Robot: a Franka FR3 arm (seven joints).
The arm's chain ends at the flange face. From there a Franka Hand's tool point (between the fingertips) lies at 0.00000 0.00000 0.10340 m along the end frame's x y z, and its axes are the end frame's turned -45 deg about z.
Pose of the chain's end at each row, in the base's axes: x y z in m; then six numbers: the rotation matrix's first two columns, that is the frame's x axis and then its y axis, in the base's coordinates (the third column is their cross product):
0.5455, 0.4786, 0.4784, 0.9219, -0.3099, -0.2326, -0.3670, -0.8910, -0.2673
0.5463, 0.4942, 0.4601, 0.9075, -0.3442, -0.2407, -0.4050, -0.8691, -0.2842
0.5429, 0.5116, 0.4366, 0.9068, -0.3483, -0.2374, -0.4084, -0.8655, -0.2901
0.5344, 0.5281, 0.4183, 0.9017, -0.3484, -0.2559, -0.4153, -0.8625, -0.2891
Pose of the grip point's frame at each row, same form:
0.5326, 0.5129, 0.3817, 0.9114, 0.4109, 0.0245, 0.3924, -0.8492, -0.3535
0.5348, 0.5309, 0.3641, 0.9281, 0.3712, 0.0308, 0.3553, -0.8579, -0.3712
0.5321, 0.5488, 0.3407, 0.9300, 0.3657, 0.0373, 0.3524, -0.8583, -0.3730
0.5220, 0.5660, 0.3229, 0.9313, 0.3635, 0.0235, 0.3439, -0.8562, -0.3854

